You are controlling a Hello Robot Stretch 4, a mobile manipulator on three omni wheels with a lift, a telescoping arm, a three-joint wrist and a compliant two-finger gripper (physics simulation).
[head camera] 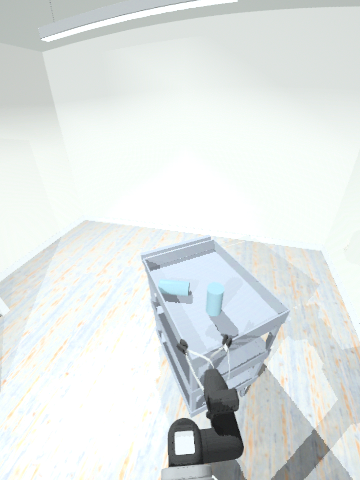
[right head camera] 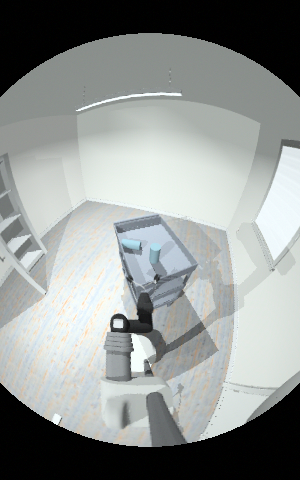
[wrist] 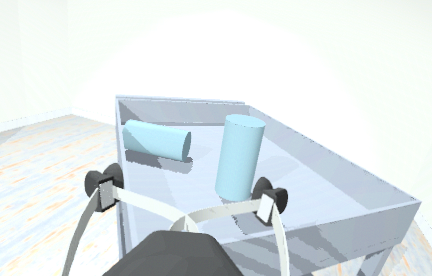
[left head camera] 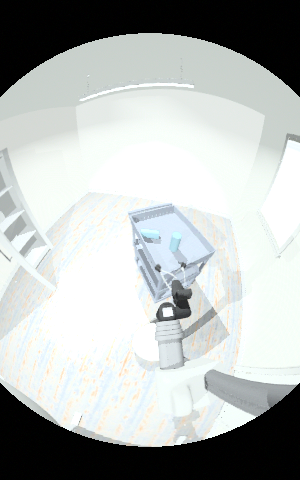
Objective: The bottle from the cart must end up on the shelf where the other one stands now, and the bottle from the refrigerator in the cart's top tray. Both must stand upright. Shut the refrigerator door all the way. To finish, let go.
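Places are measured from the robot's base along level axes (x right, y ahead, z up), in centimetres.
Pixels of known places: gripper, fingertip midpoint: (head camera: 203, 338) (right head camera: 142, 275) (wrist: 189, 185) (left head camera: 169, 263); robot's base, link origin: (right head camera: 135, 351) (left head camera: 152, 340).
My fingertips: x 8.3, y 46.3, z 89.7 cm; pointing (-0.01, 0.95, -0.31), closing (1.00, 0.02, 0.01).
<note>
For each thing: its top centre in the pictures, then the offset to it from my fingertips. "spot": a spot on its surface instead.
- second light blue bottle, top centre: (wrist: 158, 125) (head camera: 173, 282) (left head camera: 149, 230) (right head camera: 130, 240) dy +33.5, dx -9.1, dz -6.0 cm
- white shelved unit, surface spot: (left head camera: 24, 200) (right head camera: 21, 204) spot: dy +88.6, dx -179.0, dz +9.0 cm
- bright window, surface spot: (right head camera: 281, 210) spot: dy +39.6, dx +144.4, dz +34.9 cm
A light blue bottle (head camera: 215, 300) (left head camera: 175, 242) (right head camera: 155, 253) (wrist: 240, 157) stands upright in the top tray of the grey-blue cart (head camera: 250, 275) (left head camera: 195, 227) (right head camera: 178, 241) (wrist: 350, 232). A second light blue bottle (head camera: 174, 288) (left head camera: 150, 234) (right head camera: 131, 244) (wrist: 156, 140) lies on its side in the same tray, near the left wall. My gripper (head camera: 205, 343) (left head camera: 170, 266) (right head camera: 143, 278) (wrist: 189, 185) is open and empty at the cart's near end. The upright bottle is beyond the fingers, more in line with the right fingertip in the wrist view.
A white shelved unit (left head camera: 24, 200) (right head camera: 22, 205) stands at the far left, with a panel like an open door in front of it. Raised walls edge the cart's tray. A bright window (left head camera: 285, 195) (right head camera: 281, 210) is at the right.
</note>
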